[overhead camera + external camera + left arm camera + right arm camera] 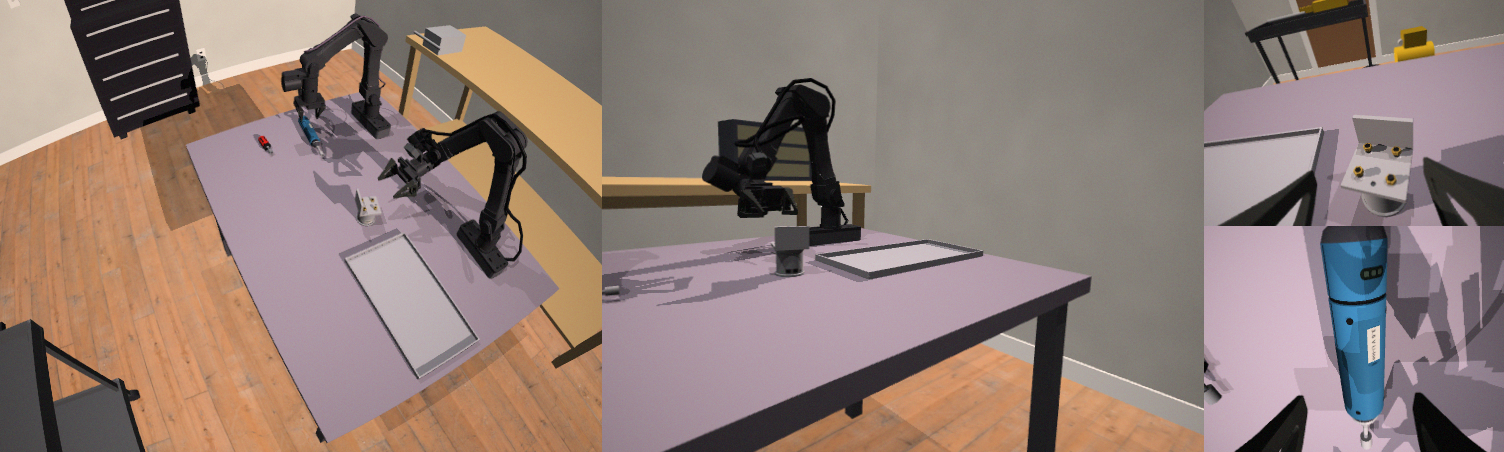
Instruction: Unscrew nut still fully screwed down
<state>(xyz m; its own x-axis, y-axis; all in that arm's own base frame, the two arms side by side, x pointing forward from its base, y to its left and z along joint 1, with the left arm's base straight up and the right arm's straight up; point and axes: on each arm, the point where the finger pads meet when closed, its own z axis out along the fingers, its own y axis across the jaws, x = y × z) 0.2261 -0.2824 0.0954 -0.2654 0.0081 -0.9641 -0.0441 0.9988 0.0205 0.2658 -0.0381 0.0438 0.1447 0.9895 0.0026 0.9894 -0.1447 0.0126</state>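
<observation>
Right now my left hand is 6 cm short of the white L-shaped bracket and 6 cm above it. Also, from my left hand: shallow tray (9 cm ahead, 32 cm to the left, 13 cm below); joint module (6 cm ahead, 10 cm below); socket (6 cm ahead, 33 cm to the right, 11 cm below).
</observation>
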